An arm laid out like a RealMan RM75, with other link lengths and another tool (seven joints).
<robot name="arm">
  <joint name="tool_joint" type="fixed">
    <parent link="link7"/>
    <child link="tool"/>
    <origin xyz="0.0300 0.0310 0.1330" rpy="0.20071 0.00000 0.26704"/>
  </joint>
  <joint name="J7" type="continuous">
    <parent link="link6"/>
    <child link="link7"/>
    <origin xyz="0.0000 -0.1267 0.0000" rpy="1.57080 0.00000 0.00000"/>
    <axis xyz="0 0 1"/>
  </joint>
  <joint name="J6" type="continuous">
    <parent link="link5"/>
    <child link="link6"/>
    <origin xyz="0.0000 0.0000 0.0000" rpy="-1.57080 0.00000 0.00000"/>
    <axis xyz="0 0 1"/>
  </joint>
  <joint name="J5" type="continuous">
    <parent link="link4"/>
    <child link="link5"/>
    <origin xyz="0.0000 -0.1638 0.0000" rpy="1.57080 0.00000 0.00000"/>
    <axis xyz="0 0 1"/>
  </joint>
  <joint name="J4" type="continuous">
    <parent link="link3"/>
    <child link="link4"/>
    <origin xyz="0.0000 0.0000 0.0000" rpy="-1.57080 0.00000 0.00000"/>
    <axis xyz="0 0 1"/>
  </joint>
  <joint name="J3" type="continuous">
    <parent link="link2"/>
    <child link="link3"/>
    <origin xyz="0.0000 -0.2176 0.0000" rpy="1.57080 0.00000 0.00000"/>
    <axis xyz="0 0 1"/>
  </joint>
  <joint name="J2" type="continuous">
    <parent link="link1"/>
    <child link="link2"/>
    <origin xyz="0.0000 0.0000 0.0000" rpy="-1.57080 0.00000 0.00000"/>
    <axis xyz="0 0 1"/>
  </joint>
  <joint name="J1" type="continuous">
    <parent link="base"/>
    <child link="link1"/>
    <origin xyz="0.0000 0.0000 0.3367" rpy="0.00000 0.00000 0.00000"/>
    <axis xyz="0 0 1"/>
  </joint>
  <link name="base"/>
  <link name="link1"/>
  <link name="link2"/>
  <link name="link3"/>
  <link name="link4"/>
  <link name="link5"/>
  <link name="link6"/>
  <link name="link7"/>
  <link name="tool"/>
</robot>
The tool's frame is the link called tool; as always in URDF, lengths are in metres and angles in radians. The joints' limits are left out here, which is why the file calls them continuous.
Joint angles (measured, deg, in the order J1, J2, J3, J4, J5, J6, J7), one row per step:
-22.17 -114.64 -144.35 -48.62 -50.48 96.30 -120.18
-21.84 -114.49 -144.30 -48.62 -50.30 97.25 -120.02
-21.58 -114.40 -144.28 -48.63 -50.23 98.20 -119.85
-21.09 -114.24 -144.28 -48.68 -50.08 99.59 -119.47
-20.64 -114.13 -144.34 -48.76 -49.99 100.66 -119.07
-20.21 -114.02 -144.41 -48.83 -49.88 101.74 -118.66
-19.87 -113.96 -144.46 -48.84 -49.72 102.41 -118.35
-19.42 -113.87 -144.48 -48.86 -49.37 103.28 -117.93
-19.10 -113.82 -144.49 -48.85 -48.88 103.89 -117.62
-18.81 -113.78 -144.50 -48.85 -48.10 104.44 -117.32
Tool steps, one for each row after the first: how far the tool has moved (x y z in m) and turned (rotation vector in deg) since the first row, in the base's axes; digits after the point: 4 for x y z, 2 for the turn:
-0.0002 -0.0050 -0.0003 -0.82 -0.20 -0.06
0.0005 -0.0095 -0.0005 -1.56 -0.54 -0.21
0.0009 -0.0165 -0.0004 -2.59 -0.95 -0.45
0.0010 -0.0219 -0.0001 -3.28 -1.26 -0.66
0.0013 -0.0274 0.0002 -3.99 -1.59 -0.89
0.0009 -0.0314 0.0002 -4.49 -1.75 -0.96
-0.0001 -0.0370 0.0000 -5.25 -1.84 -1.03
-0.0015 -0.0416 -0.0007 -5.97 -1.78 -1.00
-0.0038 -0.0466 -0.0019 -6.83 -1.50 -0.87

